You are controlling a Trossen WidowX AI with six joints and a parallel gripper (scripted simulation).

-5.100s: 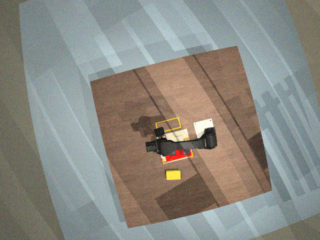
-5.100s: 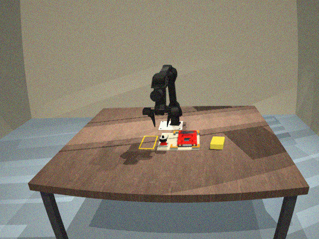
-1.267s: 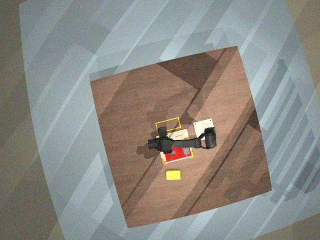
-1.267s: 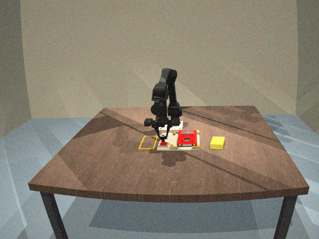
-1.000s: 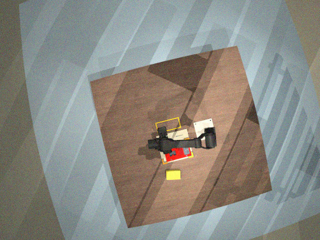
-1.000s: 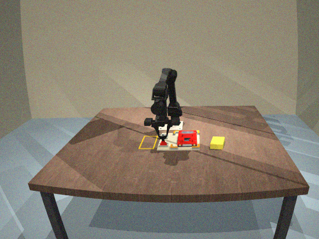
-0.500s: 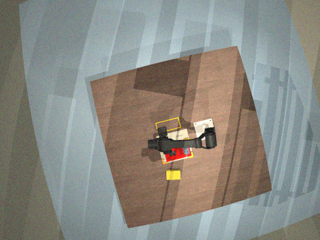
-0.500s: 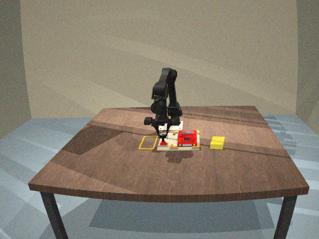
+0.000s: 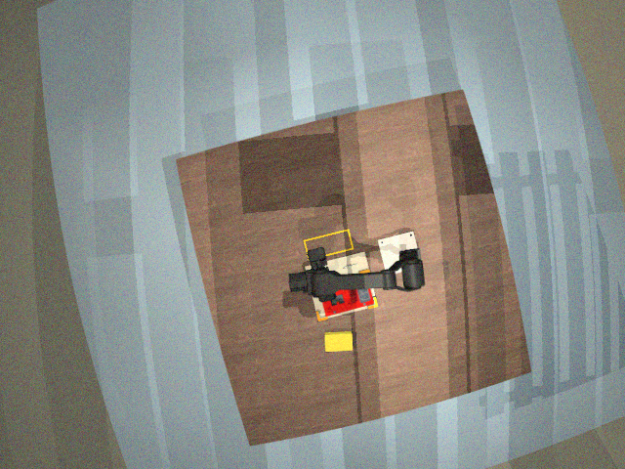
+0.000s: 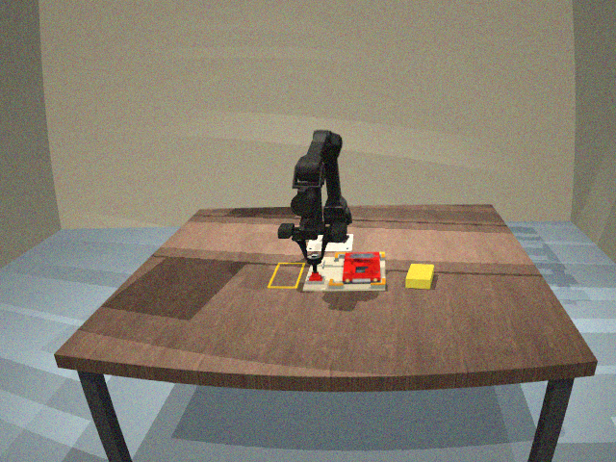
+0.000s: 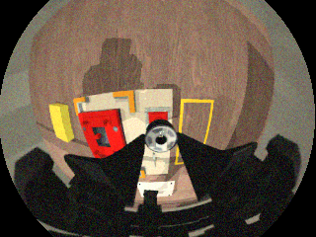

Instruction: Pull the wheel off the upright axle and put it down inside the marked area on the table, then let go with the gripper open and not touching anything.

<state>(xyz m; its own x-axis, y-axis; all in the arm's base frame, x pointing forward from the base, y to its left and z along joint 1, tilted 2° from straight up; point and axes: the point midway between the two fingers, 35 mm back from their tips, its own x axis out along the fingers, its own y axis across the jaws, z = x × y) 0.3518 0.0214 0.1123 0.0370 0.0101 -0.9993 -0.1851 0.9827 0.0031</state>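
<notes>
The upright axle is 3 cm below my gripper tip. The rest, counted from my gripper tip: yellow block: 5 cm behind, 30 cm to the left, 5 cm below; wheel: right at my gripper tip.
</notes>
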